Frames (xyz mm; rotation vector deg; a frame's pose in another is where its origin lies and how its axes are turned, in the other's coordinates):
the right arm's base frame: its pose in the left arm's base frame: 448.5 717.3 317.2 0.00 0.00 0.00
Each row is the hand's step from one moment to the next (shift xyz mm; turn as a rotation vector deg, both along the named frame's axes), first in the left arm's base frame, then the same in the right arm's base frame.
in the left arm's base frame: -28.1 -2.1 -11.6 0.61 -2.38 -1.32
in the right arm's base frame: -28.1 -2.1 -11.6 0.61 -2.38 -1.32
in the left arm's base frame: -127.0 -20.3 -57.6 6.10 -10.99 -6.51
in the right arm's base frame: -127.0 -20.3 -57.6 6.10 -10.99 -6.51
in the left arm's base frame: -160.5 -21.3 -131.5 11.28 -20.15 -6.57
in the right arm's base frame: -160.5 -21.3 -131.5 11.28 -20.15 -6.57
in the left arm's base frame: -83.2 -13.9 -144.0 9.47 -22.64 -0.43
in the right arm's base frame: -83.2 -13.9 -144.0 9.47 -22.64 -0.43
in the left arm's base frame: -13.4 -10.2 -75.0 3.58 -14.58 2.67
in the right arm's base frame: -13.4 -10.2 -75.0 3.58 -14.58 2.67
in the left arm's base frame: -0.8 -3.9 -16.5 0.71 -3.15 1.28
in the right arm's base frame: -0.8 -3.9 -16.5 0.71 -3.15 1.28
